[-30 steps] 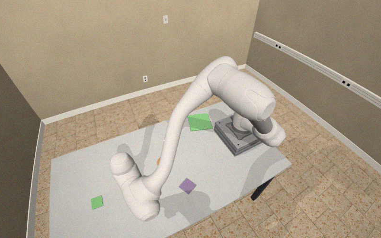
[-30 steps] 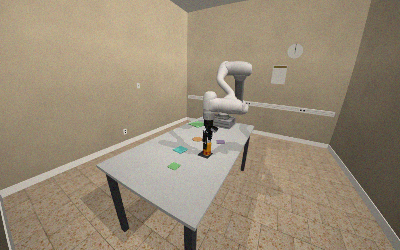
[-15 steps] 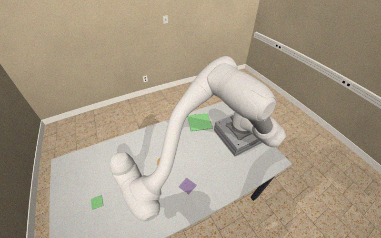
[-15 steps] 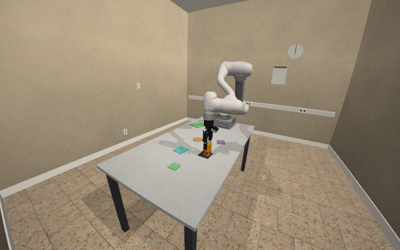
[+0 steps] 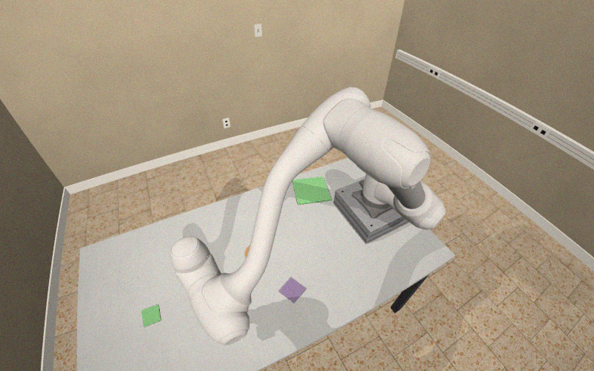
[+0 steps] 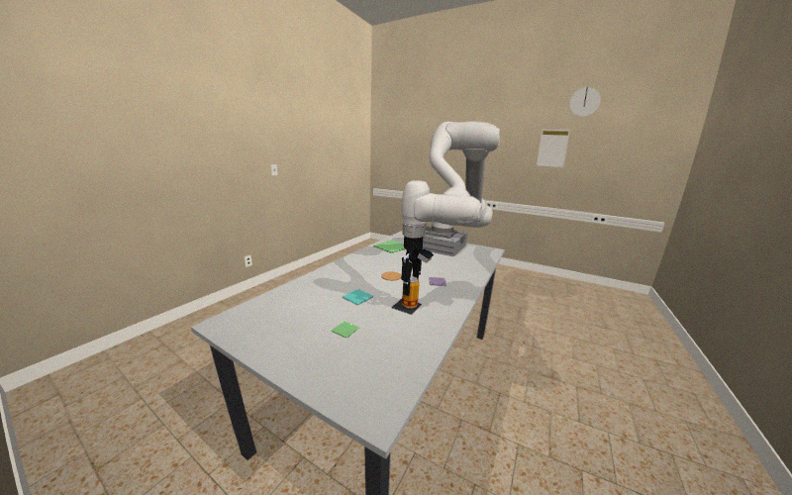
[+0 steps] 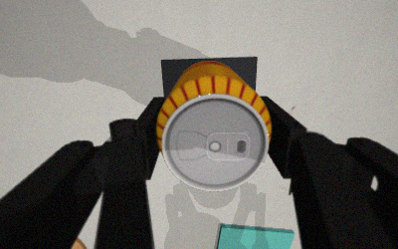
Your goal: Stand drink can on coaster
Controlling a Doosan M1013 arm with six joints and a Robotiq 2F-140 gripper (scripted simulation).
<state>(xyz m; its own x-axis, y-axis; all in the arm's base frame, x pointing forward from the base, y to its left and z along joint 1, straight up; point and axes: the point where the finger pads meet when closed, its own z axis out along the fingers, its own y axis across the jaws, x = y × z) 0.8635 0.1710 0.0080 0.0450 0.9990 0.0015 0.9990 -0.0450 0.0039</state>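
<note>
Right now the round cork coaster is 230 mm behind my hand, 220 mm to the right of it and 100 mm below it. Also, from my hand: teal coaster (240 mm to the right, 100 mm below, 50 mm ahead); orange drink can (30 mm below); black coaster (100 mm below, 10 mm to the right).
</note>
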